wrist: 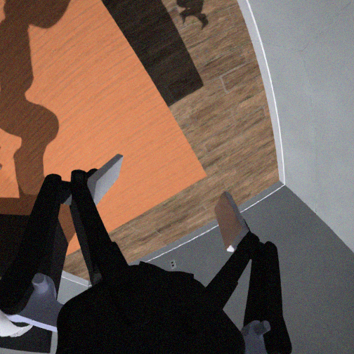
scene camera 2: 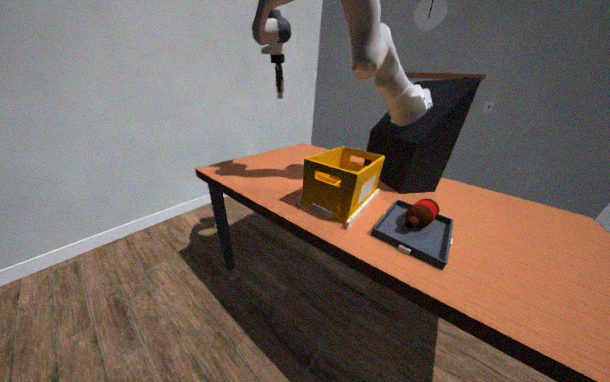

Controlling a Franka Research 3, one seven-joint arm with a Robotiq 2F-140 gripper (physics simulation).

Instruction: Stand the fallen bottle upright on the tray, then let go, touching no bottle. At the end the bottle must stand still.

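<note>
A brown bottle with a red band lies on its side on the dark grey tray in the scene view. Its neck points toward the table's front edge, and its thicker red-banded end is toward the back of the tray. My gripper is open and empty. It hangs high above the far left end of the table, well away from the bottle. The bottle and the tray do not show in the wrist view.
A yellow crate stands on the orange table, left of the tray, on a pale base. The black robot mount is behind the crate and tray. Walls rise behind the table.
</note>
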